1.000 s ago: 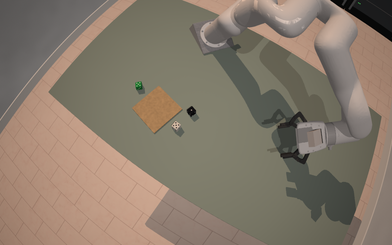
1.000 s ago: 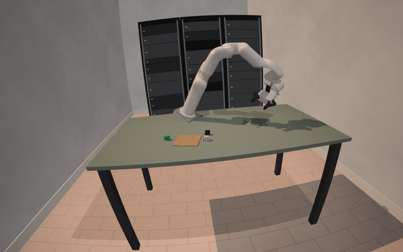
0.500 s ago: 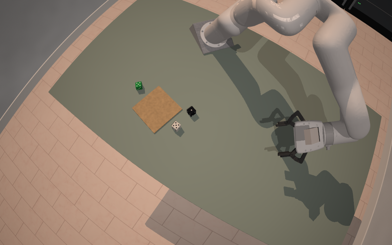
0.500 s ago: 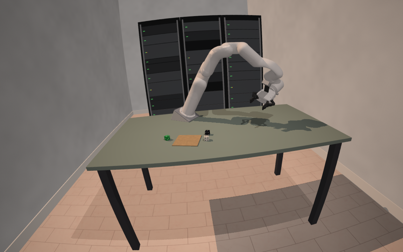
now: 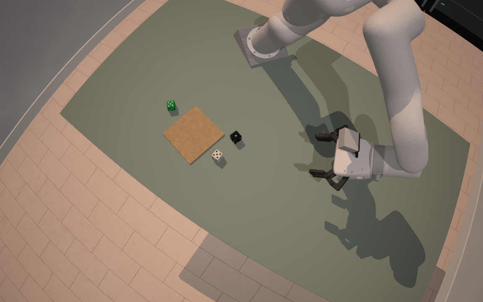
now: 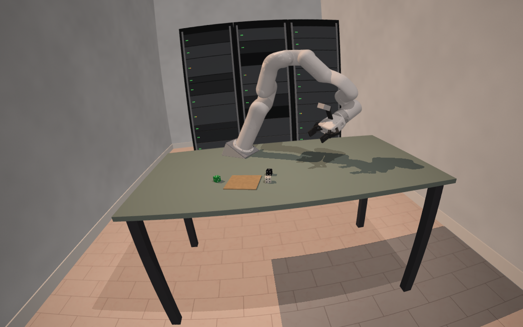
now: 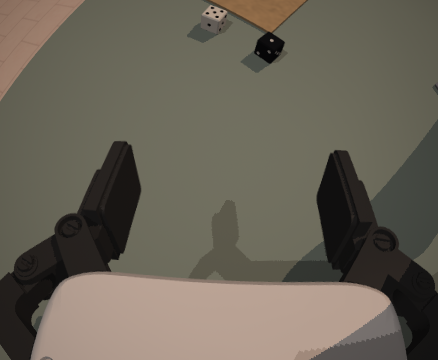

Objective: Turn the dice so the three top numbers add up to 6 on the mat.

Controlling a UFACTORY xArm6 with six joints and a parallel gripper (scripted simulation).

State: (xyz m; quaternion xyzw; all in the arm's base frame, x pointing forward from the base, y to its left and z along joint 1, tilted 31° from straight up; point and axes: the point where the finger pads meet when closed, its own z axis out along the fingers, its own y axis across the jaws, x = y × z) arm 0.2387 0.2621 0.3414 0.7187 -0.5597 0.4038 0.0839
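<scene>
My hand is 110 mm short of the green die, 460 mm to the left of it and 150 mm above it. From my hand the other things lie so: white die: 130 mm ahead, 230 mm to the right, 150 mm below; black die: 50 mm ahead, 220 mm to the right, 150 mm below; brown mat: 130 mm ahead, 340 mm to the right, 160 mm below.
</scene>
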